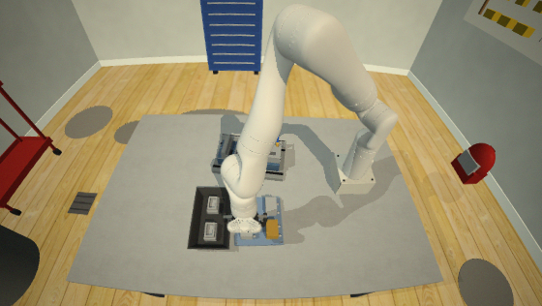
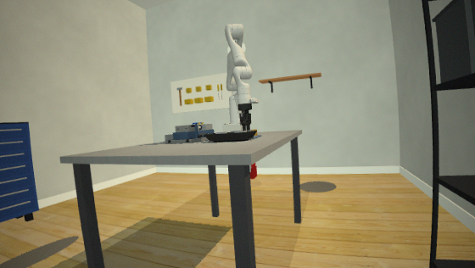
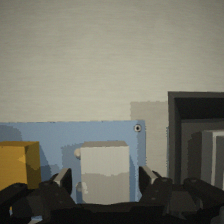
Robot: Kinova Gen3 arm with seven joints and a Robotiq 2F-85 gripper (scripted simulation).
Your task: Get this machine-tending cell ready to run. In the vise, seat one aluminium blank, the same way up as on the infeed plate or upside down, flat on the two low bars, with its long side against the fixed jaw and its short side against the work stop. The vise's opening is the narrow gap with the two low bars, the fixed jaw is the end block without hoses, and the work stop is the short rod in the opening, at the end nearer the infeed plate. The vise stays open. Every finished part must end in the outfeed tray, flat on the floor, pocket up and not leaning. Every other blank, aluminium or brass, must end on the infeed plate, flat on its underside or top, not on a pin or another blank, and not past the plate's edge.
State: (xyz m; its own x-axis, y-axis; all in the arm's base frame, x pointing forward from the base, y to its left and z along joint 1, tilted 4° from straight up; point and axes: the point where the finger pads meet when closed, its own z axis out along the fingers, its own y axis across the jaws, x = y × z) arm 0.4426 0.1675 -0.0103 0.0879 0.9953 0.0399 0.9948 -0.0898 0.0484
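The brass blank lies 9 cm behind my hand, 2 cm below it and 1 cm to the left of it. From my hand the other things lie so: hose block (30 cm to the right, 13 cm behind, 3 cm above); then vise (33 cm to the right, 4 cm behind, 1 cm below).
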